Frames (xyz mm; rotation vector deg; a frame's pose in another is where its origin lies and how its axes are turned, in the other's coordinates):
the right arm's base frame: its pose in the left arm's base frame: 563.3 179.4 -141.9 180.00 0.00 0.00
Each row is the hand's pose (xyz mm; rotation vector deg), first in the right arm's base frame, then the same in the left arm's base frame.
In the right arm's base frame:
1: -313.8 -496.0 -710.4 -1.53 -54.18 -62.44
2: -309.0 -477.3 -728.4 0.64 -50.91 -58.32
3: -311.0 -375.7 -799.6 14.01 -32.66 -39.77
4: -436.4 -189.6 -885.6 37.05 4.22 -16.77
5: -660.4 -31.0 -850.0 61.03 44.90 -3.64
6: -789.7 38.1 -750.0 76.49 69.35 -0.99
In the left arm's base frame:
1: 249.5 675.4 568.5 134.10 89.10 -77.31
2: 254.3 656.7 586.5 -140.00 -84.52 73.78
3: 252.3 555.1 657.7 -149.80 -56.10 46.07
4: 126.9 369.0 743.7 -141.35 -21.61 -5.44
5: -97.1 210.4 708.1 -109.56 -4.10 -50.53
6: -226.4 141.3 608.1 -83.11 -1.01 -70.50

